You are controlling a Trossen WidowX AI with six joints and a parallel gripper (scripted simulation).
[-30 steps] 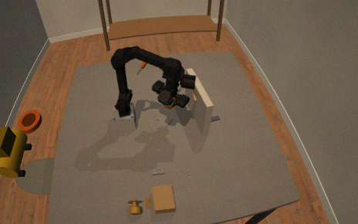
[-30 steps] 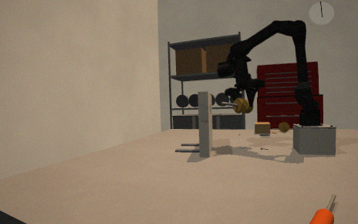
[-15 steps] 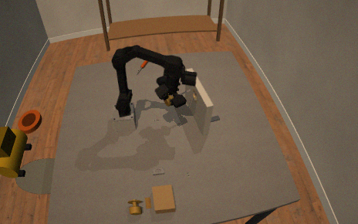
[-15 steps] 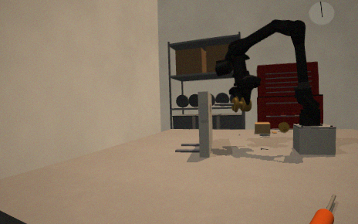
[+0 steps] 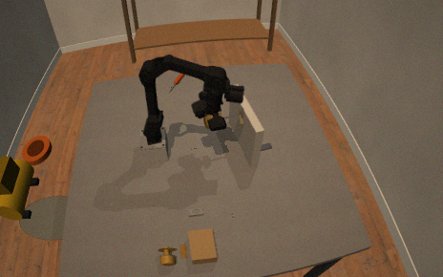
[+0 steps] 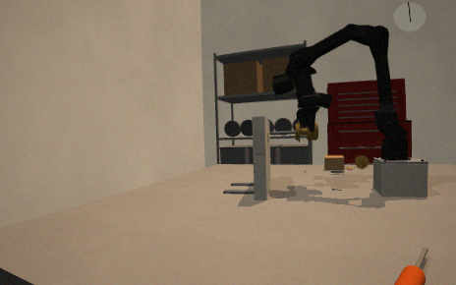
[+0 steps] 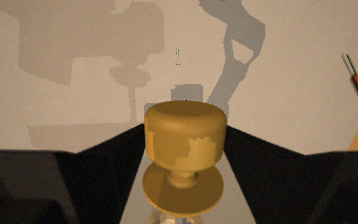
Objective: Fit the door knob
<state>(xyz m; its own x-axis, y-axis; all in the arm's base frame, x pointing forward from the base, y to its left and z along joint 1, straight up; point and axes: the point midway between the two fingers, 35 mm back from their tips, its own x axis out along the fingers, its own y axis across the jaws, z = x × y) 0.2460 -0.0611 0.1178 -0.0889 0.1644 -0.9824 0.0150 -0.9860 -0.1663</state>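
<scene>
Right now the wood door panel is 15 cm ahead of my hand, 1 cm to the left of it and 8 cm below it. Round my hand: tan block 16 cm behind, 46 cm to the right, 18 cm below; then orange-handled tool 6 cm behind, 55 cm to the left, 20 cm below.
</scene>
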